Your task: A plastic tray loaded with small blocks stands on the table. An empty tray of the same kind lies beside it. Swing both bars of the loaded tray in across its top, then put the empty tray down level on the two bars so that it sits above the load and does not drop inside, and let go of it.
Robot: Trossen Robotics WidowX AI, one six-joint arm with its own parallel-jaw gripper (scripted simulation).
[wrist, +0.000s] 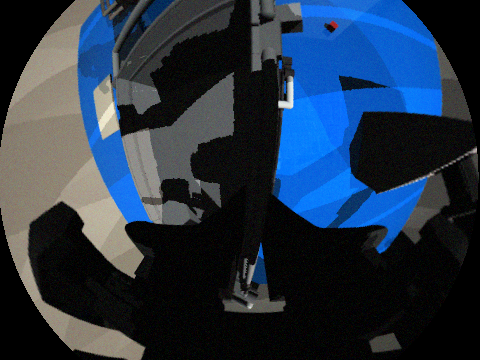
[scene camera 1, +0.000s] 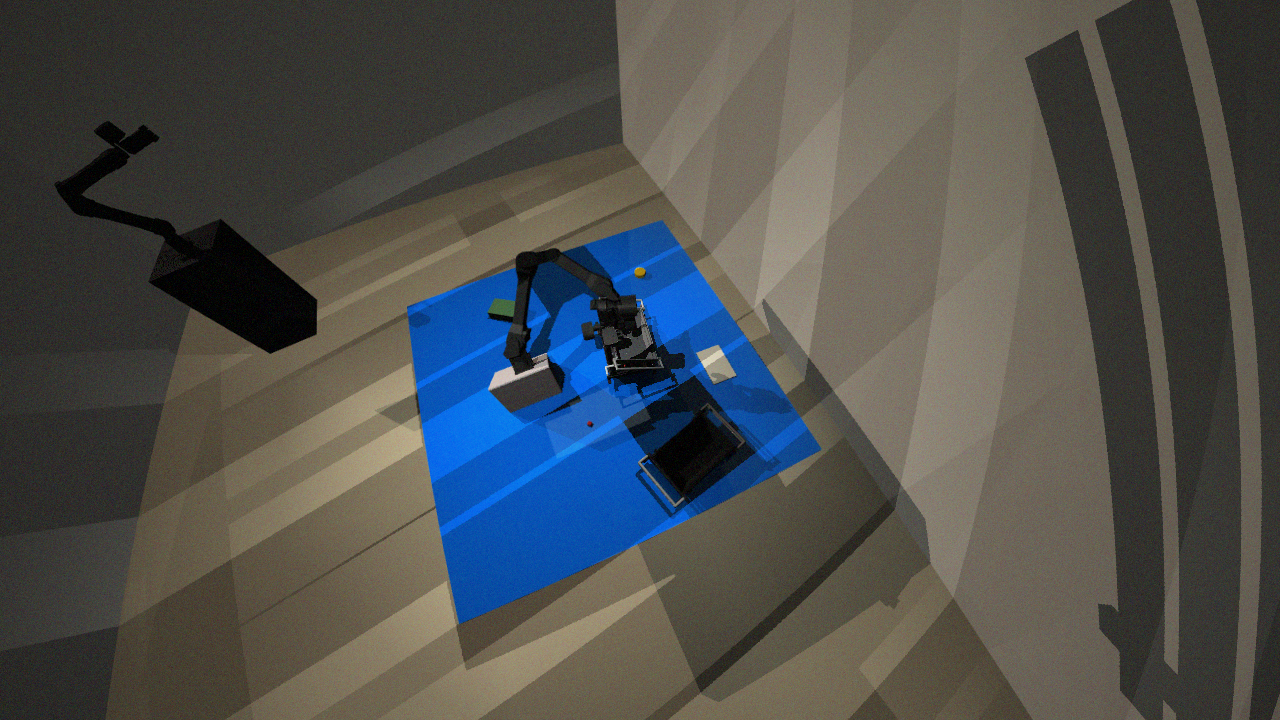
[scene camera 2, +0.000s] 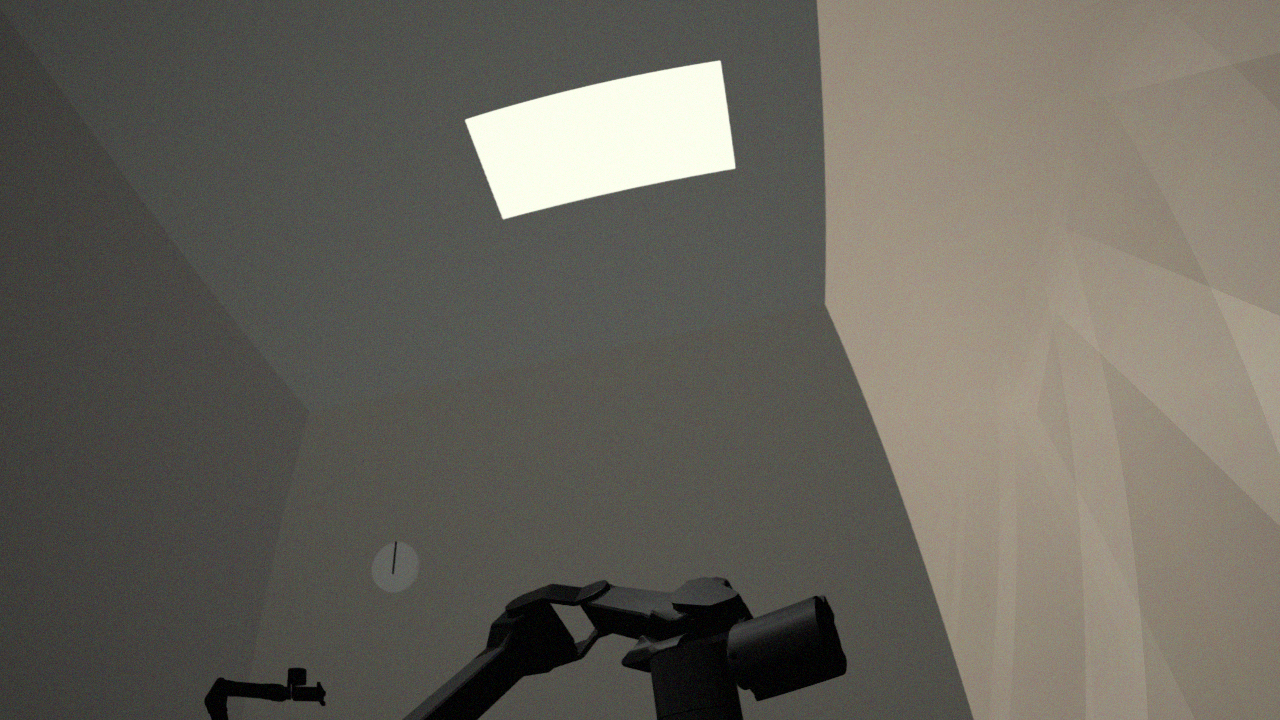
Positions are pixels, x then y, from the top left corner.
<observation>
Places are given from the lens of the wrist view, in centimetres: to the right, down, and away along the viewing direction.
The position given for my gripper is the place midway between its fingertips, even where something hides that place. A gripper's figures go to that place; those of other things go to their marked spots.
my gripper (wrist: 252, 190): 1, 1, 10
tray (wrist: 198, 95): -4, -8, 10
white card (wrist: 105, 104): -34, -19, 17
The marked spots on the tray and the white card are 33 cm apart.
</observation>
